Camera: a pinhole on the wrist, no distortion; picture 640 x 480 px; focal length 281.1 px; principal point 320.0 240.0 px. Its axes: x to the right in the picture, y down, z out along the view. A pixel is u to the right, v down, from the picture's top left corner.
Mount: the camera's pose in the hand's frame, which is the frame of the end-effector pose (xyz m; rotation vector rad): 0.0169 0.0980 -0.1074 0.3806 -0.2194 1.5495
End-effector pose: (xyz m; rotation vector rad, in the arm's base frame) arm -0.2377 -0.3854 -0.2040 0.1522 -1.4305 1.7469
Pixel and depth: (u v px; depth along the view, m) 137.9 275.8 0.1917
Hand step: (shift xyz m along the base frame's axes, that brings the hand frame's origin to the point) 0.0428 -0.0183 0.0808
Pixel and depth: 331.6 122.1 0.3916
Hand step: -0.2169 -0.0924 0.2300
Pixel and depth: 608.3 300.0 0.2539
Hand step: -0.2498 -0.1947 -0.1088
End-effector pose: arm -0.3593 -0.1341 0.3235 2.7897 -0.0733 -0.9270
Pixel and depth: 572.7 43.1 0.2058
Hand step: 0.0692 -0.2358 -0.1753
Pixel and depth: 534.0 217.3 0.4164
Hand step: -0.1514 -0.3115 -0.3154
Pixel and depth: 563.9 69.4 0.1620
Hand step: 0.0593 -0.1958 -0.1098
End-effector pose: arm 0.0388 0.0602 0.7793 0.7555 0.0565 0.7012
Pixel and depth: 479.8 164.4 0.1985
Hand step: 0.0305 0.0536 0.1848
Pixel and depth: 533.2 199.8 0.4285
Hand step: 0.0786 -0.0454 0.4779
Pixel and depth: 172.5 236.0 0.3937
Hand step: 0.2319 -0.1973 -0.0124
